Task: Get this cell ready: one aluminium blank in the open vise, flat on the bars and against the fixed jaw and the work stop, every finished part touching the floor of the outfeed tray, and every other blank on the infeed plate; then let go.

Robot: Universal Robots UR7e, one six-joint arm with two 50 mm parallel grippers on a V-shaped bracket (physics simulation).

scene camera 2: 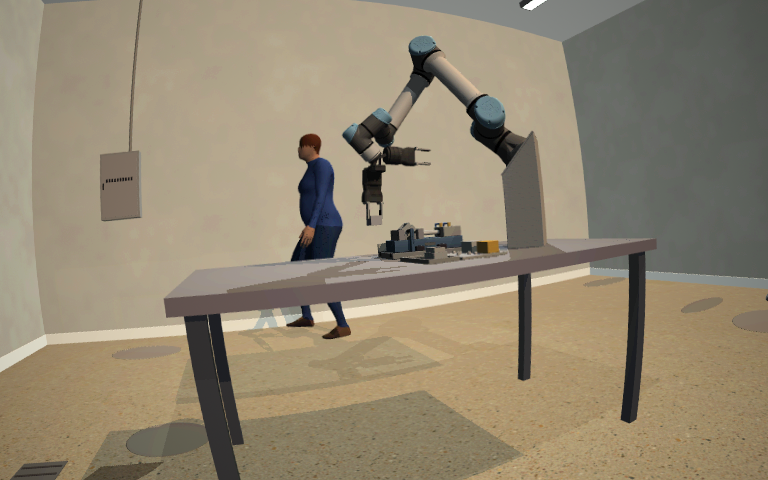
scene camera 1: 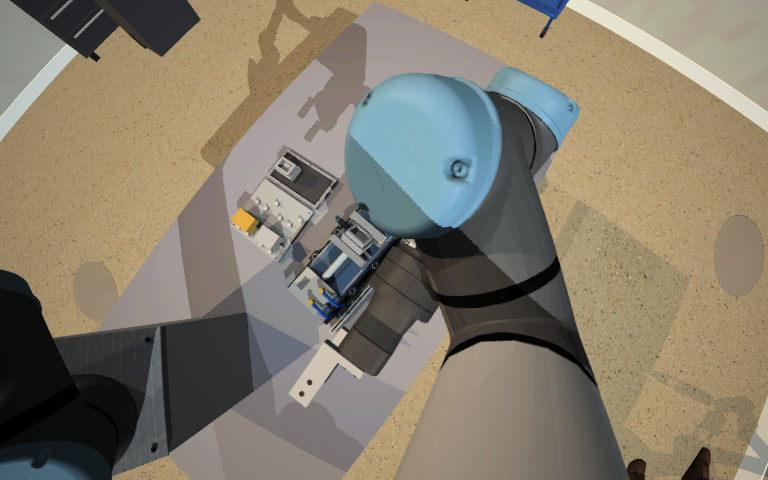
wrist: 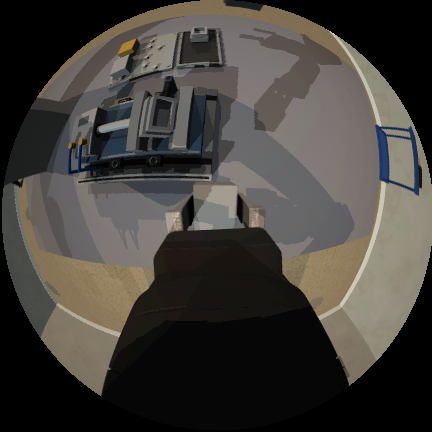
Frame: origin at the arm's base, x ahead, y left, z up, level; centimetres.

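Where they show: hand, its tool point: (scene camera 2: 374, 214) (wrist: 214, 207); arm's base, origin of its link: (scene camera 2: 521, 155).
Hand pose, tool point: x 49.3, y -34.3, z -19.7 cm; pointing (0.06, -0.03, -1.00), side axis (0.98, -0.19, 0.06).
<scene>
Each offset is from my tool point to the centre of the thing. "pt": to the spot under its first point. Level surfaces: height alone.
My gripper (scene camera 2: 374, 211) (wrist: 215, 210) points down and is shut on a light grey aluminium blank {dz -2.2, dx -0.1, dy -0.9 cm} (scene camera 2: 374, 220) (wrist: 215, 197), held well above the table, beside the vise. The arm hides both in scene camera 1. The vise {dz -11.0, dx -10.9, dy +14.8 cm} (scene camera 1: 334, 271) (wrist: 112, 147) holds a pocketed finished part {dz -6.5, dx -4.5, dy +13.3 cm} (scene camera 1: 356, 237) (wrist: 161, 114) between its jaws; whether both touch it is unclear. Another finished part {dz -13.7, dx +6.9, dy +42.6 cm} (scene camera 1: 287, 168) (scene camera 2: 434, 252) (wrist: 199, 34) is in the outfeed tray {pt dz -15.8, dx +5.0, dy +28.6 cm} (scene camera 1: 330, 194) (wrist: 220, 50). The infeed plate {dz -15.6, dx -8.3, dy +40.8 cm} (scene camera 1: 288, 208) (wrist: 167, 56) bears a grey blank {dz -13.4, dx -13.3, dy +37.2 cm} (scene camera 1: 269, 238) (wrist: 120, 67) and an orange blank {dz -13.4, dx -11.8, dy +46.1 cm} (scene camera 1: 244, 220) (scene camera 2: 487, 246) (wrist: 128, 47).
The second gripper on the bracket stands sideways, its fingers apart. Pins {dz -14.8, dx -3.7, dy +40.8 cm} (scene camera 1: 277, 202) stand on the infeed plate. Two blue handles with yellow ends {pt dz -5.3, dx -19.3, dy +12.9 cm} (wrist: 80, 157) are at the vise's screw end. The arm's pedestal (scene camera 2: 523, 203) stands on the table {dz -16.0 cm} (scene camera 2: 271, 278). A person (scene camera 2: 320, 198) is behind it.
</scene>
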